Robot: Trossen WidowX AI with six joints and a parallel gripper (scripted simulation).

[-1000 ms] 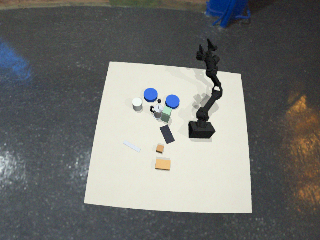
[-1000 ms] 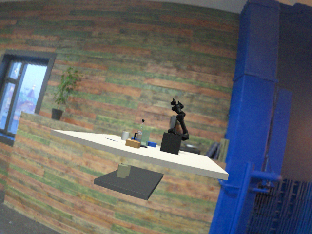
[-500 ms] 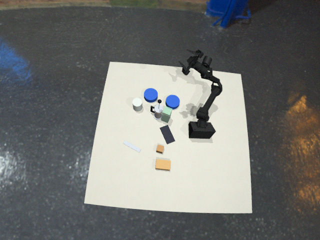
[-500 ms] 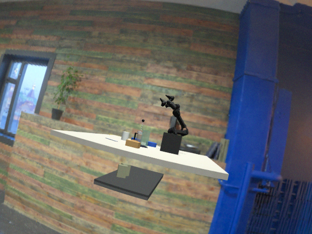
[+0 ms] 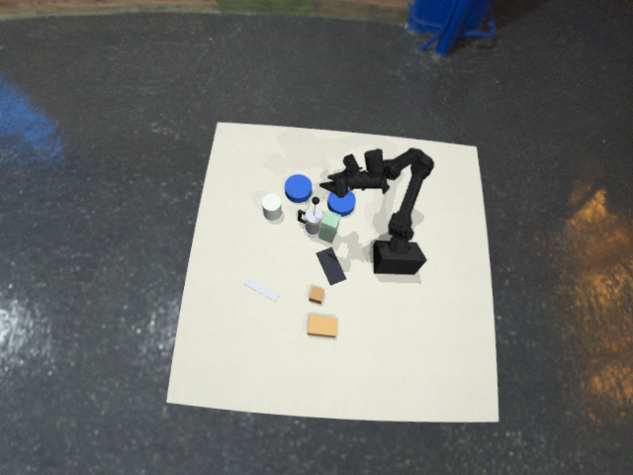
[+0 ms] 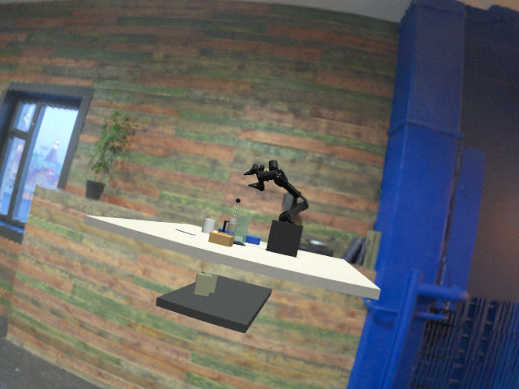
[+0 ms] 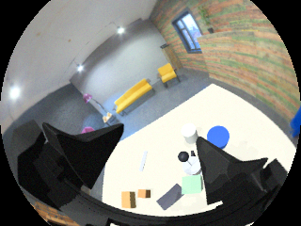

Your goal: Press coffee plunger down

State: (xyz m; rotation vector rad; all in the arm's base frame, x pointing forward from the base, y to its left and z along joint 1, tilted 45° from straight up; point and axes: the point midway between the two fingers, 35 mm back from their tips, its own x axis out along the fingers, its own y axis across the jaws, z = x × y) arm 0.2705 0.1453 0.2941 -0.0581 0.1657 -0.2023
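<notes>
My gripper tip is now 27 cm above the coffee press and 3 cm short of it. Also, from my gripper tip: pale green box 32 cm below, 5 cm behind, 2 cm to the left; then white cylinder 35 cm below, 20 cm ahead, 5 cm to the right; then dark flat card 39 cm below, 16 cm to the left, 8 cm behind.
</notes>
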